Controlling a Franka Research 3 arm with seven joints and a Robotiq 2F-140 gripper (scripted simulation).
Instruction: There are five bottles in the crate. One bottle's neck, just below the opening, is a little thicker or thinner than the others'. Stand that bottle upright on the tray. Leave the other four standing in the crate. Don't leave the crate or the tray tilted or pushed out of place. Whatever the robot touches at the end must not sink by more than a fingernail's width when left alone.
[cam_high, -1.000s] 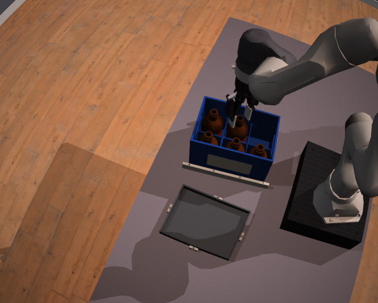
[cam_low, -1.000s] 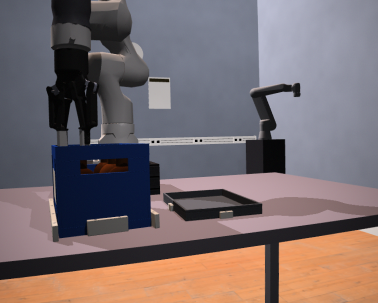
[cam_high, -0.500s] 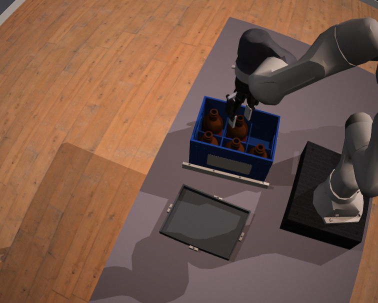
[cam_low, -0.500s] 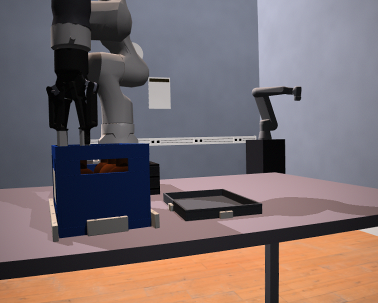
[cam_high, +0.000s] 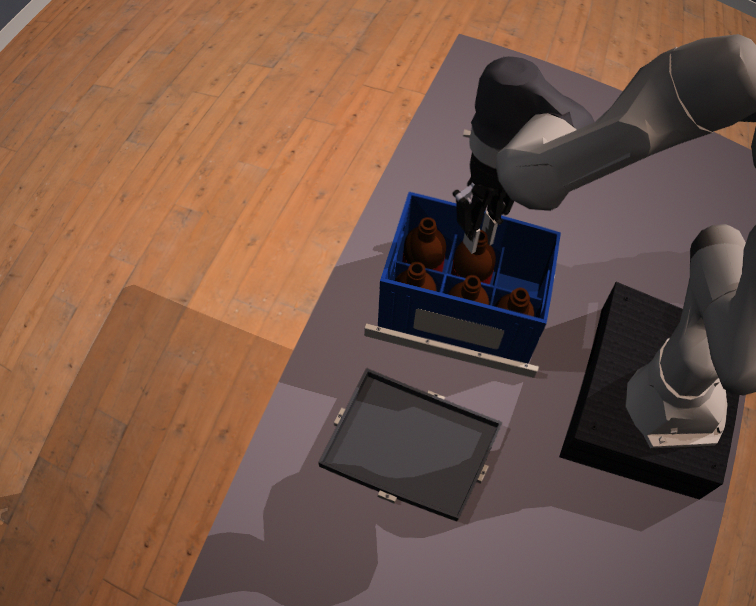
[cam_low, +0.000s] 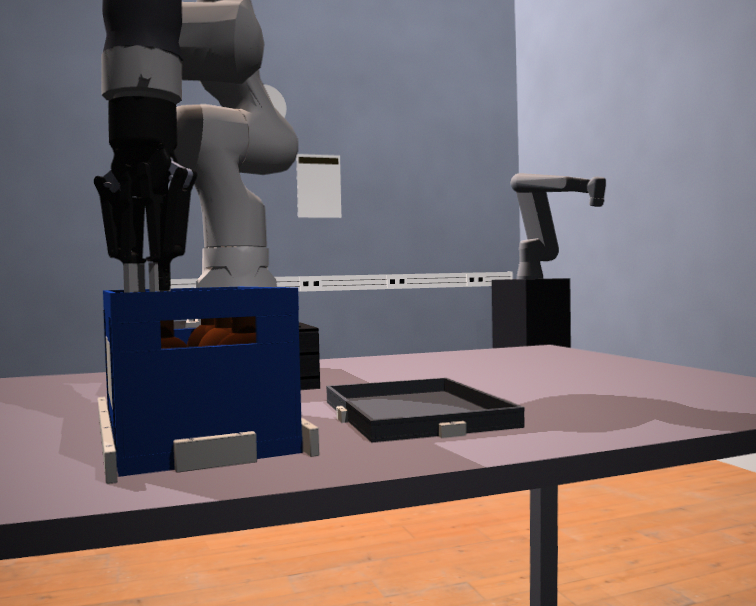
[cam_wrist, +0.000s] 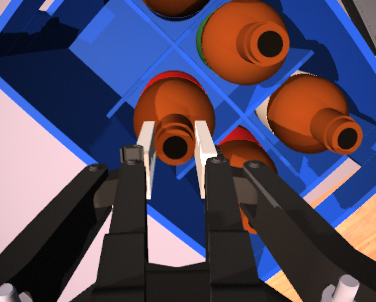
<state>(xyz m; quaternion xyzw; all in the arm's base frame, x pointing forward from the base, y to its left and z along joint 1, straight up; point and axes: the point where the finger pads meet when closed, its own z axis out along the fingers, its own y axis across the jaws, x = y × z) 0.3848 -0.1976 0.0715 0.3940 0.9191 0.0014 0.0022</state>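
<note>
Right now the crate is 50 mm to the left of my hand and 90 mm below it. From my hand the other things lie so: bottle (90 mm behind, 90 mm to the left, 90 mm below); dark tray (30 mm ahead, 330 mm to the left, 160 mm below).
</note>
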